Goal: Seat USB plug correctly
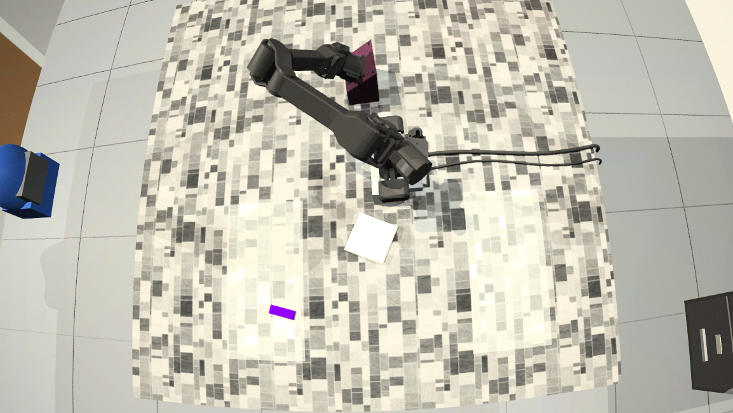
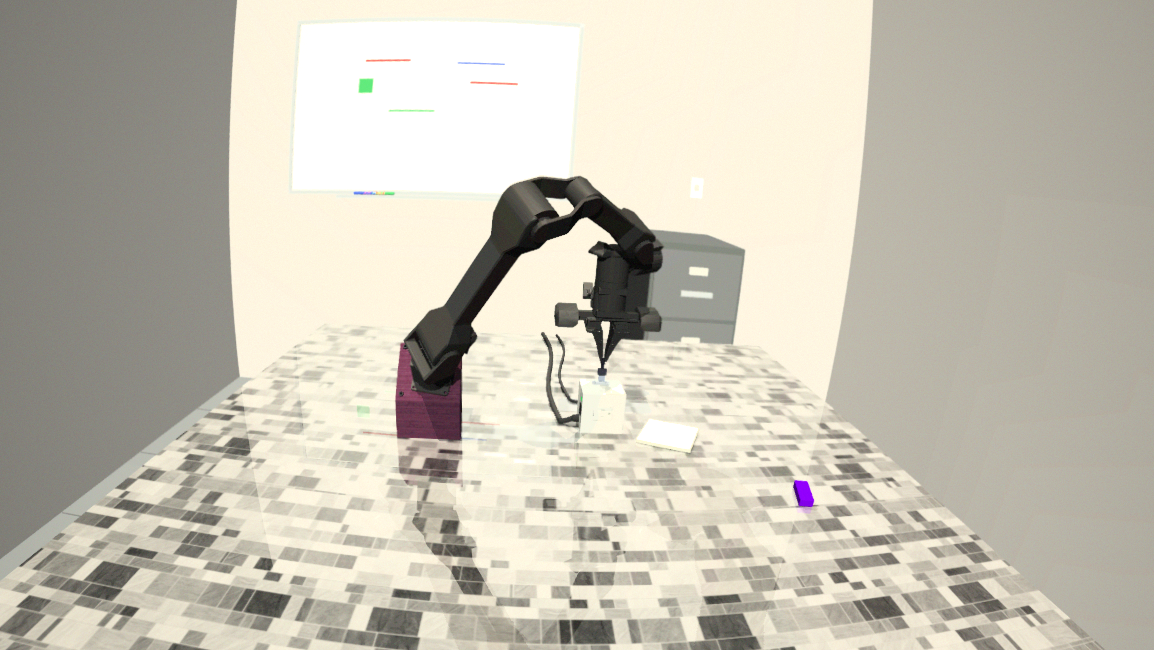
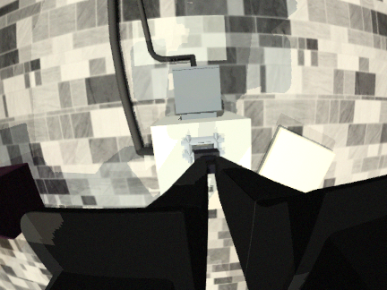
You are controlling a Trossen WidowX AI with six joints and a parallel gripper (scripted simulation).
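Now: the dark USB plug 2 cm below my gripper tip. Round my gripper tip: flat white pad 13 cm ahead, 12 cm below, 7 cm to the right; purple block 31 cm ahead, 29 cm to the right, 11 cm below.
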